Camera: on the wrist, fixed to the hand. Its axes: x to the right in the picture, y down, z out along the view.
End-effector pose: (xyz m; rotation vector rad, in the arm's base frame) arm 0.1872 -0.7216 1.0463 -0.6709 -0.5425 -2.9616
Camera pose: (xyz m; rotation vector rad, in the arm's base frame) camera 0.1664 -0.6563 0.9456 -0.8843 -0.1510 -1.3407
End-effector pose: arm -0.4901 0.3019 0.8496 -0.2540 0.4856 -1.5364
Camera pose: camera -0.6073 0.3312 0.8344 0.1045 0.1471 -0.0022
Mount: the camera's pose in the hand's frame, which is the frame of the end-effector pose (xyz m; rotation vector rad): -0.0228 -0.0966 -0.0706 0.2201 -0.2895 1.5676
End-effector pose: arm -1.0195 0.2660 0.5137 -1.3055 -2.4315 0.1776
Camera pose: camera -1.0563 0.1884 0.6001 -2.7974 -0.9045 0.9939
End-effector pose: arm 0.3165 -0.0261 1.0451 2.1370 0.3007 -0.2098
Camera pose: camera 0.2688 0.0813 1.0131 1.9111 -1.5696 0.3795
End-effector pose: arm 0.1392 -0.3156 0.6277 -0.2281 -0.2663 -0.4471
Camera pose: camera 0.0899 -0.4107 0.5697 -0.2224 -0.3377 1.1701
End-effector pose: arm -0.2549 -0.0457 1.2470 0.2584 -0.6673 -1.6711
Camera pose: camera -0.2931 -0.0364 1.1317 -0.3305 -0.8954 -0.1194
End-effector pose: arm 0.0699 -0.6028 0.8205 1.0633 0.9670 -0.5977
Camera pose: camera -0.0440 -0.5769 0.7860 1.5057 -0.3420 0.4642
